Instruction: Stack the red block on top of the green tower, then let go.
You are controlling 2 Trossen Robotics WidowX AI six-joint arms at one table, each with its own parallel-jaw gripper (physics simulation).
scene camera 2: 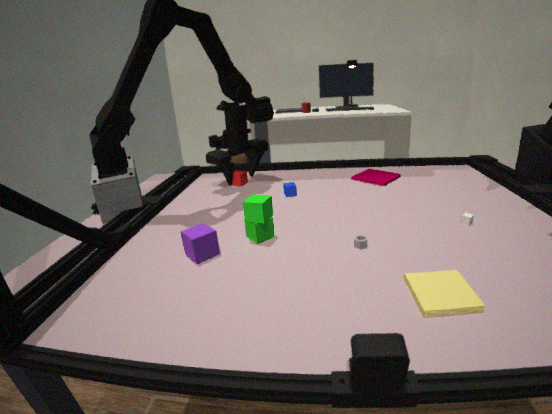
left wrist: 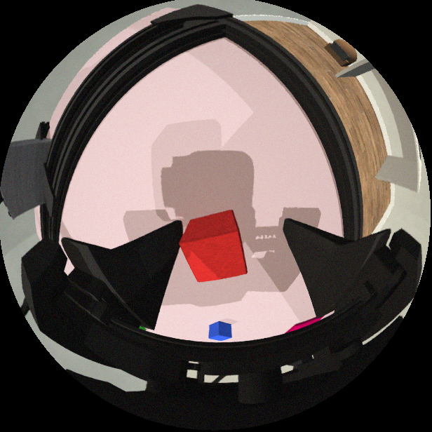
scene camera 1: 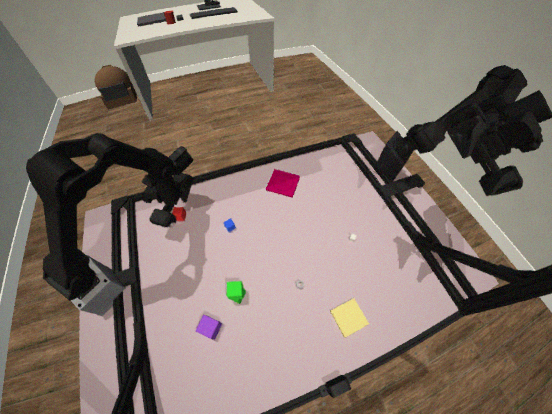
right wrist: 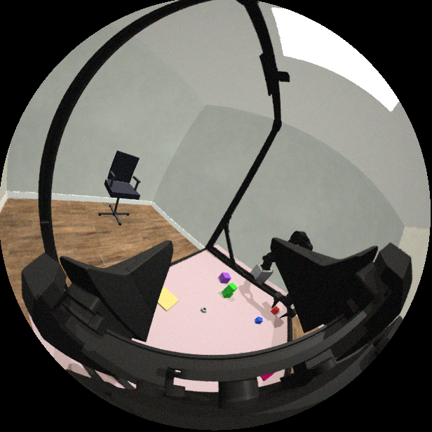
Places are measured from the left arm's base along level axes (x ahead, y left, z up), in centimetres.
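Pixels of known places: left gripper, fingertip midpoint: [scene camera 2: 241, 180] [scene camera 1: 179, 212]; right gripper, fingertip midpoint: [scene camera 1: 477, 176]; left arm's base at its link origin: [scene camera 2: 112, 169] [scene camera 1: 82, 281]; right arm's base at its link origin: [scene camera 2: 549, 137] [scene camera 1: 400, 148].
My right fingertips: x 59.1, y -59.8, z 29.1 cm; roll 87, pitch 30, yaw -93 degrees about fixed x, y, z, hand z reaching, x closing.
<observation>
For each thing: its top centre in the pictures, then the offset to it from my right fingertips. "pt": a spot on its surface instead.
- red block at its top centre: [scene camera 2: 238, 172] [scene camera 1: 177, 211] dx -27.8, dy +61.8, dz -36.8 cm
- green tower at its top centre: [scene camera 2: 257, 198] [scene camera 1: 234, 288] dx -34.7, dy +29.3, dz -32.7 cm
- blue cube at its top centre: [scene camera 2: 289, 184] [scene camera 1: 229, 223] dx -20.2, dy +45.7, dz -37.5 cm
- purple block at its top centre: [scene camera 2: 197, 230] [scene camera 1: 207, 326] dx -45.7, dy +29.2, dz -35.7 cm
- grey nut at its top centre: [scene camera 2: 360, 238] [scene camera 1: 300, 283] dx -21.8, dy +17.4, dz -38.8 cm
- white cube at its top centre: [scene camera 2: 468, 215] [scene camera 1: 353, 236] dx +0.2, dy +12.4, dz -38.6 cm
- yellow square at a spot on its surface: [scene camera 1: 349, 317] pt dx -21.3, dy +1.6, dz -39.2 cm
- magenta square at a spot on its surface: [scene camera 1: 283, 183] pt dx +4.3, dy +42.5, dz -39.4 cm
The red block [scene camera 1: 179, 214] [scene camera 2: 240, 179] [left wrist: 217, 252] [right wrist: 275, 310] sits on the pink mat near its far left corner in scene camera 1. My left gripper [scene camera 2: 241, 177] [left wrist: 234, 225] is open and points down around the block. In the left wrist view the block lies between the fingers, closer to the finger at picture left; whether they touch is unclear. The green tower [scene camera 1: 235, 291] [scene camera 2: 258, 218] [right wrist: 229, 290] is two green blocks, the upper slightly turned on the lower. My right gripper [right wrist: 222, 245] is open and empty, raised high at the right of scene camera 1.
A blue cube [scene camera 1: 229, 225] [scene camera 2: 290, 189] [left wrist: 220, 331] lies near the red block. A purple block [scene camera 1: 208, 327] [scene camera 2: 200, 243] stands beside the tower. A grey nut [scene camera 1: 299, 284], white cube [scene camera 1: 353, 237], yellow square [scene camera 1: 349, 317] and magenta square [scene camera 1: 283, 183] lie elsewhere. A black frame [scene camera 2: 320, 164] borders the mat.
</observation>
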